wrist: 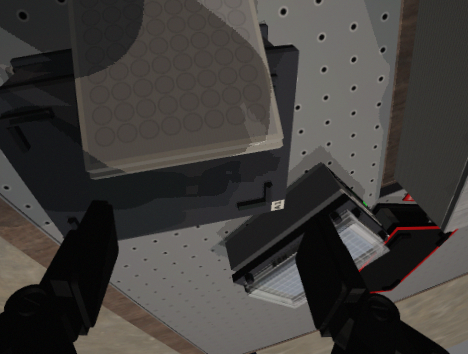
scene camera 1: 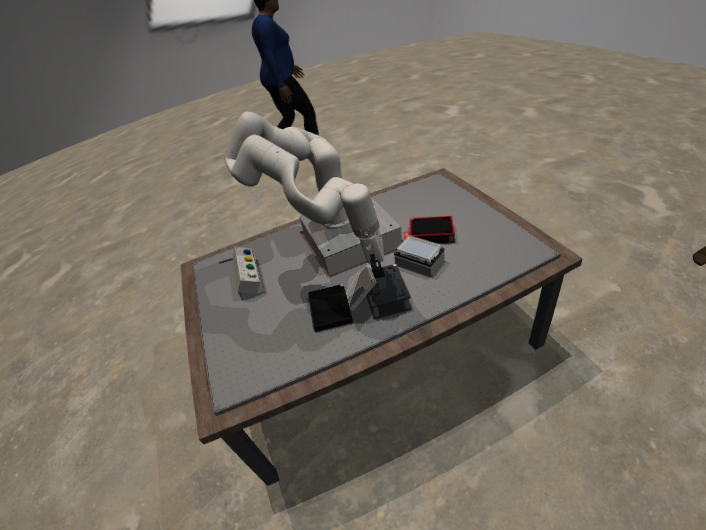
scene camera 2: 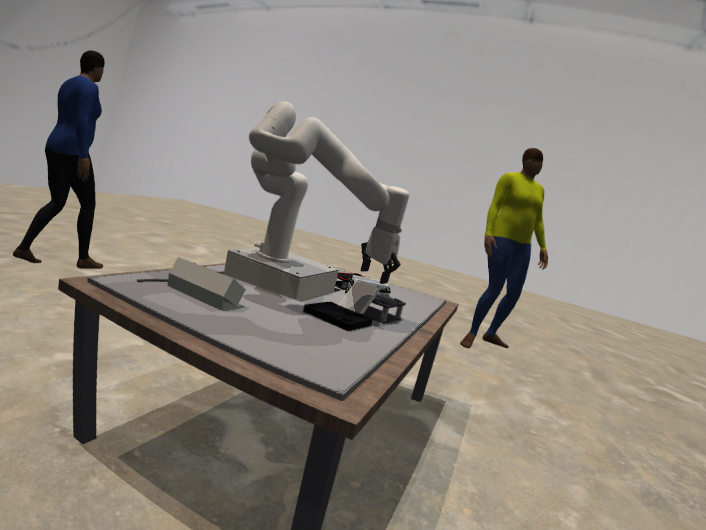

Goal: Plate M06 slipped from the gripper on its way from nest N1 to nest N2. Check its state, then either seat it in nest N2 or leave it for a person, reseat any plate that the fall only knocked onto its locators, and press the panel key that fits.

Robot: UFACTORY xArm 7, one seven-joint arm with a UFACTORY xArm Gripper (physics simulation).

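Places are measured from the arm's base along level axes (x up, y ahead, z left), in millimetres.
Pixels of known places: gripper, fingertip midpoint: (wrist: 212, 231) (scene camera 1: 378, 265) (scene camera 2: 373, 277); arm's base, link origin: (scene camera 1: 337, 219) (scene camera 2: 274, 257).
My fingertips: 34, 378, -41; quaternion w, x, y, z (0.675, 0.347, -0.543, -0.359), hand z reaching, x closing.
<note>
For each thing: its top centre in the pictures, then the offset to it from my fingertips, as dx, dy, dz. "*": a spot on its surface instead.
- dark raised nest, top centre: (wrist: 162, 173) (scene camera 1: 384, 282) (scene camera 2: 376, 294) -53, +23, -2
- flat black nest, top centre: (scene camera 2: 339, 309) (scene camera 1: 328, 303) -89, -40, -175
- pale plate, top centre: (wrist: 320, 273) (scene camera 1: 418, 246) (scene camera 2: 370, 280) -45, -45, +182
- grey block nest, surface spot: (wrist: 290, 225) * -78, -36, +132
- key panel, top centre: (scene camera 2: 208, 266) (scene camera 1: 241, 260) -33, -380, -358
- red-edged black tray, top centre: (wrist: 396, 268) (scene camera 1: 431, 224) (scene camera 2: 352, 275) -71, -151, +318
A translucent well plate (scene camera 1: 360, 288) (scene camera 2: 360, 296) (wrist: 175, 85) stands steeply tilted, leaning at the edge of a dark raised nest (scene camera 1: 393, 288) (scene camera 2: 390, 302) (wrist: 165, 200) with corner locators and an A1 label. A flat black nest (scene camera 1: 330, 308) (scene camera 2: 337, 315) lies beside its lower end. A pale plate (scene camera 1: 420, 249) (wrist: 361, 240) rests on a grey block nest (scene camera 1: 419, 264) (wrist: 290, 225); whether it sits fully level is unclear. My gripper (scene camera 1: 376, 266) (scene camera 2: 375, 272) (wrist: 212, 231) is open and empty above the dark raised nest. The nest numbers and plate name are unreadable.
A key panel (scene camera 1: 248, 279) (scene camera 2: 202, 286) with blue, yellow and green keys stands at the left in scene camera 1. A red-edged black tray (scene camera 1: 431, 226) (wrist: 412, 252) lies behind the block nest. The robot base (scene camera 1: 345, 259) (scene camera 2: 279, 276) stands at the rear. Two people stand beyond the table.
</note>
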